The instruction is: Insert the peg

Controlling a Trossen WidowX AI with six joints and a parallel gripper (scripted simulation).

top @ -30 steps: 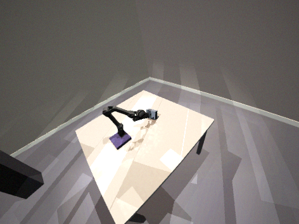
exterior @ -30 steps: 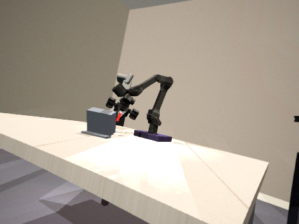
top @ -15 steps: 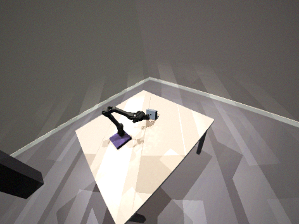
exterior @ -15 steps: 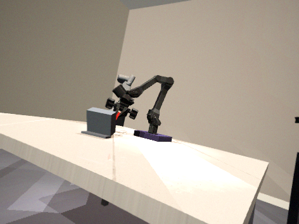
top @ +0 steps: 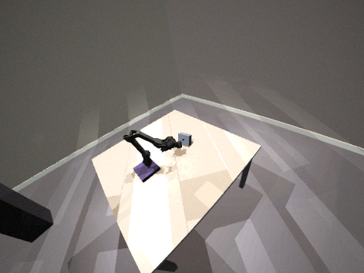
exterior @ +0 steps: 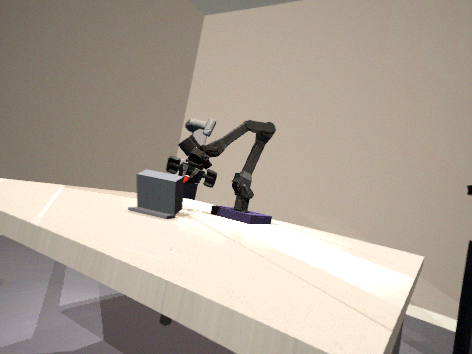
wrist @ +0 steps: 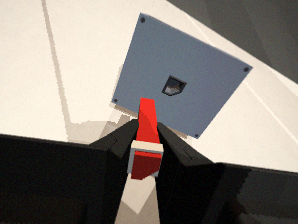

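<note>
The sloped panel is 120 mm ahead of my gripper tip and 40 mm below it. Round my gripper tip: red peg: 10 mm behind, 10 mm above.
</note>
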